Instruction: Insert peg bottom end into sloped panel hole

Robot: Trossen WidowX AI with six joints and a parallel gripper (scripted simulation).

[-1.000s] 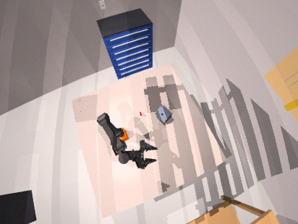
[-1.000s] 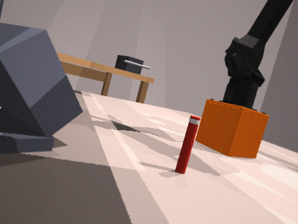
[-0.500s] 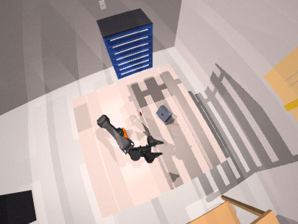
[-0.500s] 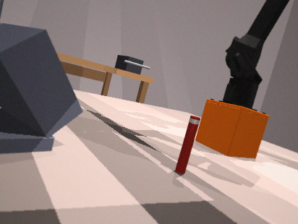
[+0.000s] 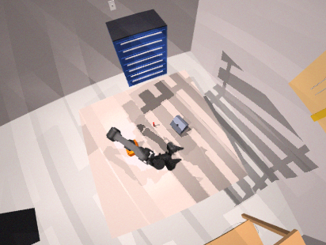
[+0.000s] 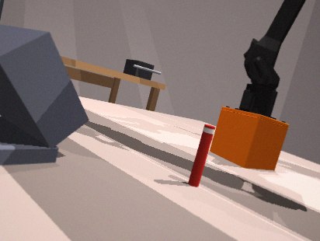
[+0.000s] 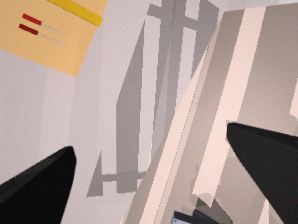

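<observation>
Right now the red round peg is 390 mm to the left of my gripper tip, 360 mm below it and 110 mm behind it. Round my gripper tip: sloped panel: 340 mm below, 310 mm to the left, 110 mm ahead.
</observation>
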